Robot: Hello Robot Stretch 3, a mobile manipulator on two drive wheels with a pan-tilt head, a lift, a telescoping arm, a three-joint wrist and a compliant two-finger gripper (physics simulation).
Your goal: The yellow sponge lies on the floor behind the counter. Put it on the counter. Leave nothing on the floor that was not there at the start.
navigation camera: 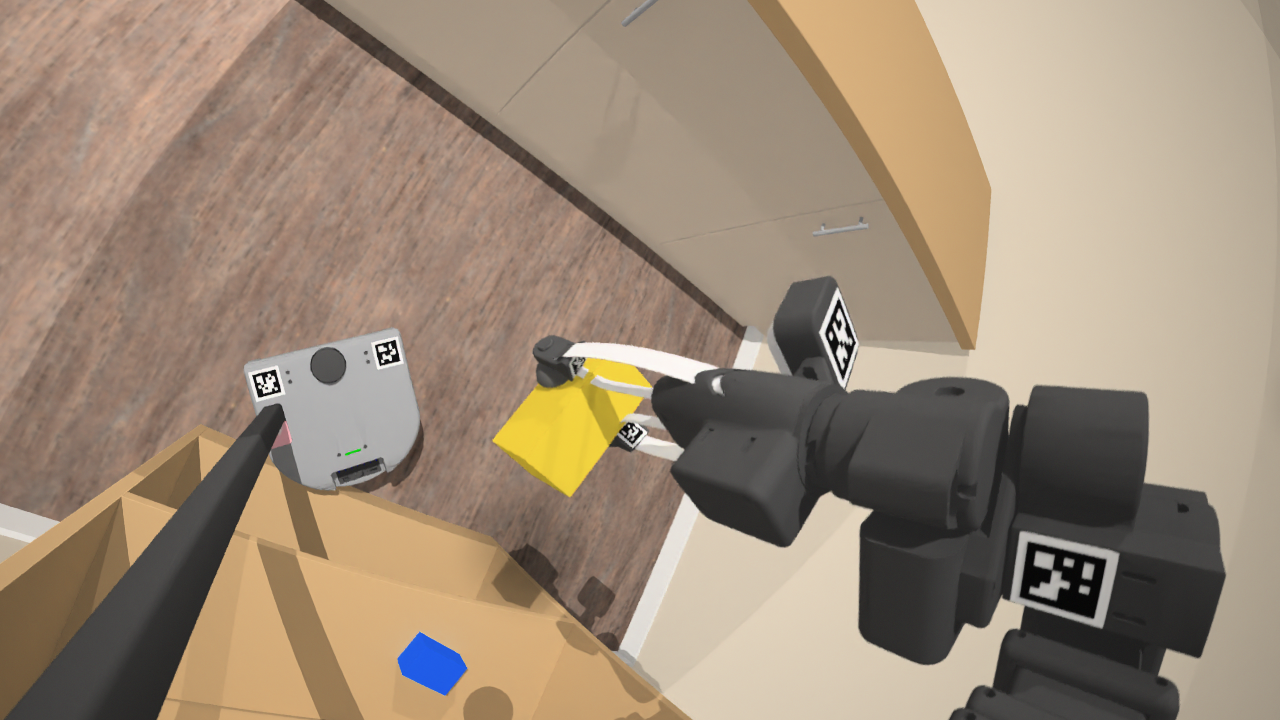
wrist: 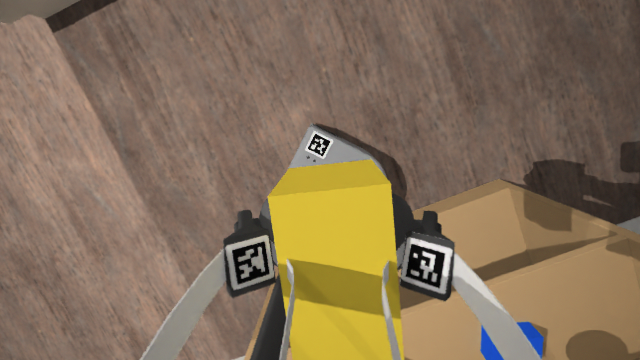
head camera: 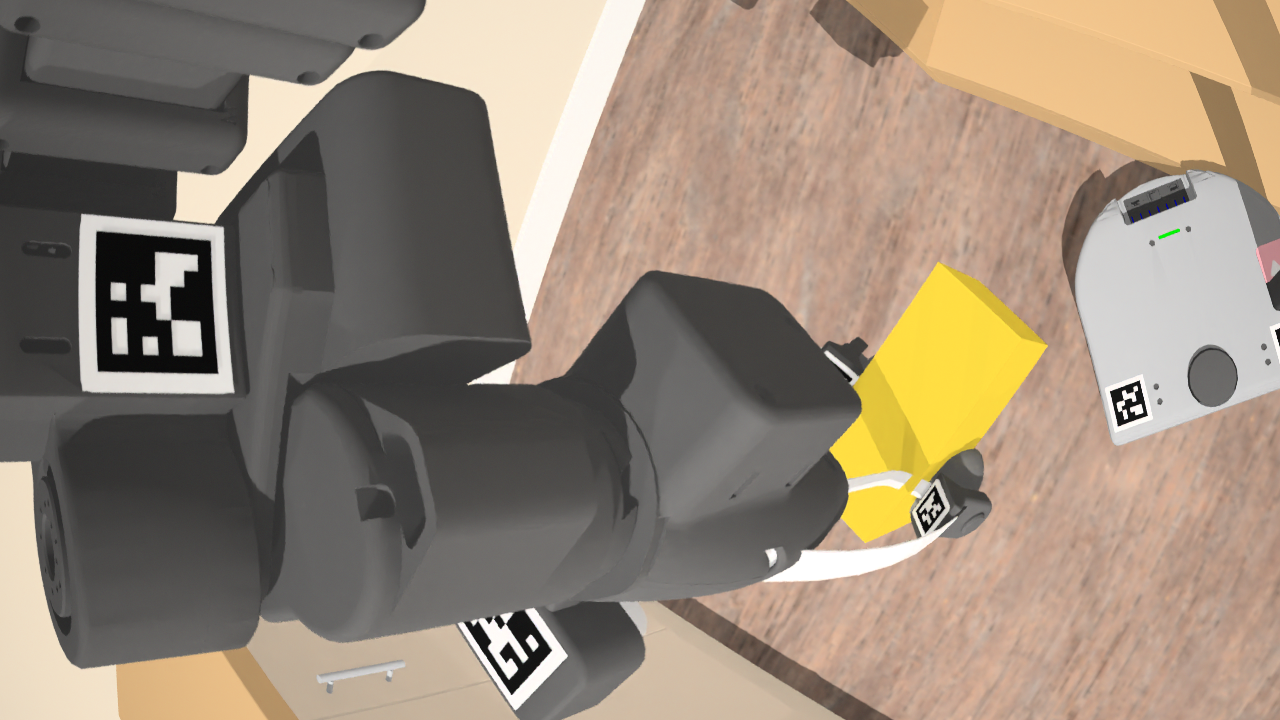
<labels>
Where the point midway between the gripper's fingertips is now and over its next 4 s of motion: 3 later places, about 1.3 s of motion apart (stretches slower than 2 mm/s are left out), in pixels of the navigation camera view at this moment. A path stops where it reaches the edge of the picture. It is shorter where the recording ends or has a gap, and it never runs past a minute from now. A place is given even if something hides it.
My gripper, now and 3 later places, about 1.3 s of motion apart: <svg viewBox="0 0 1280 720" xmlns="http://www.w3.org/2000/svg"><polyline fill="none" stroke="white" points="567,391 543,266 532,224 461,393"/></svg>
</labels>
